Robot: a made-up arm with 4 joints. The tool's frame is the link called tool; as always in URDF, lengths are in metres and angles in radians.
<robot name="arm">
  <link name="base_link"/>
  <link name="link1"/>
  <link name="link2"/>
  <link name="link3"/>
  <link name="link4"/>
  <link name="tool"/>
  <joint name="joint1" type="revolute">
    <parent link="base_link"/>
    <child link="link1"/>
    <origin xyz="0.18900 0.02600 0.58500" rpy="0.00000 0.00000 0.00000"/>
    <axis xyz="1 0 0"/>
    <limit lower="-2.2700" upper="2.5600" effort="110" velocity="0.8"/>
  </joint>
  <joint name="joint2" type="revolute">
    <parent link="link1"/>
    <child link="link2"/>
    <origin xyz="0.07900 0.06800 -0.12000" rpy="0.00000 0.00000 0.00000"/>
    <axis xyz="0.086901 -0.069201 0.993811"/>
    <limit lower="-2.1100" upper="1.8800" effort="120" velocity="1"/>
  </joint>
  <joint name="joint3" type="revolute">
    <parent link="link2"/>
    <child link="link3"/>
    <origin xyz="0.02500 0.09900 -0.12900" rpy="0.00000 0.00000 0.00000"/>
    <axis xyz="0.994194 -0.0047 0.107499"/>
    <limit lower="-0.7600" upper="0.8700" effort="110" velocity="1"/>
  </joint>
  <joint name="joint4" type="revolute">
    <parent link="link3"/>
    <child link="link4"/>
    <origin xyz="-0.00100 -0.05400 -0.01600" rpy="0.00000 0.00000 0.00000"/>
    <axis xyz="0 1 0"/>
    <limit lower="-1.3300" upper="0.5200" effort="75" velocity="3"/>
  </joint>
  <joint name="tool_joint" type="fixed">
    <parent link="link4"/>
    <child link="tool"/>
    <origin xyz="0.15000 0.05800 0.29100" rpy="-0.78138 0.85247 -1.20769"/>
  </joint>
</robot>
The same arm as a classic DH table. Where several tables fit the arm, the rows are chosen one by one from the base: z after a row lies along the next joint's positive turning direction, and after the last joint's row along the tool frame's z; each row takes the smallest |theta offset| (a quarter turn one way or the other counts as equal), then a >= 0, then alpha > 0; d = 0 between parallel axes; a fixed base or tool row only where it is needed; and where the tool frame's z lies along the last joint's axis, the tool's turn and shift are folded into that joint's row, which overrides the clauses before.
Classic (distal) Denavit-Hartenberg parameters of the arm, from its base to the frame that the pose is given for. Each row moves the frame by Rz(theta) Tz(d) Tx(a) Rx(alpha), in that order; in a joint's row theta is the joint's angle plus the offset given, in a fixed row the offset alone. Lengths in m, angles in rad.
base (fixed): a 0.026, alpha 1.5708, d 0.585, theta0 1.5708
joint1: a 0.0595, alpha -1.4838, d 0.2789, theta0 0.0695
joint2: a 0.0897, alpha 1.376, d -0.2651, theta0 0.0028
joint3: a -0.0158, alpha 1.5755, d 0.0349, theta0 1.5011
joint4: a 0.1825, alpha -1.823, d 0.074, theta0 -0.3958
tool (fixed): a 0, alpha 0, d 0.2807, theta0 2.4532
Joint limits (rad, base to tool): -2.27..2.56 -2.11..1.88 -0.76..0.87 -1.33..0.52

